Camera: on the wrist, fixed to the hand. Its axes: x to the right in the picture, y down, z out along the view.
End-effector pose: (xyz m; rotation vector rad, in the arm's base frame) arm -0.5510 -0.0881 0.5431 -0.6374 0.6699 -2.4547
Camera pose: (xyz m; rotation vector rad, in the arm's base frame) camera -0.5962 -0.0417 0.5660 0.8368 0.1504 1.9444
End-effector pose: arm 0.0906 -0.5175 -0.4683 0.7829 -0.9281 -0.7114
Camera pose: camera 0.1044 -0.5562 -0.5233 1.6169 -0.1255 -2.1147
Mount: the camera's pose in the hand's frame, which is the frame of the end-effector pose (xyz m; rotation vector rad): 0.0142 -0.0633 -0.0225 0.1142 -0.0427 -1.6851
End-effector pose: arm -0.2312 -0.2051 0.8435 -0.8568 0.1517 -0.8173
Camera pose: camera -0.2676 -0.2527 0.8770 -0.7669 -0.7722 -2.3238
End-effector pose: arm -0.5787 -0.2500 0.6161 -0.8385 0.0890 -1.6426
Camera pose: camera -0.6439 -0.2541 0.6373 0.7409 0.8580 2.6930
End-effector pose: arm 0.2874 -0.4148 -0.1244 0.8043 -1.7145 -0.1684
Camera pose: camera 0.3331 -0.4642 -0.1380 2.1331 -0.6503 -1.1960
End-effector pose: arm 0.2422 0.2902 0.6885 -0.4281 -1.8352 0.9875
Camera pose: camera 0.2634 0.2709 0.7509 1.0989 -1.4270 -0.1181
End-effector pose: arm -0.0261 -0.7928 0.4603 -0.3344 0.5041 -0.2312
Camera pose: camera -0.0339 -0.8610 0.4589 -0.5852 0.0430 -1.8685
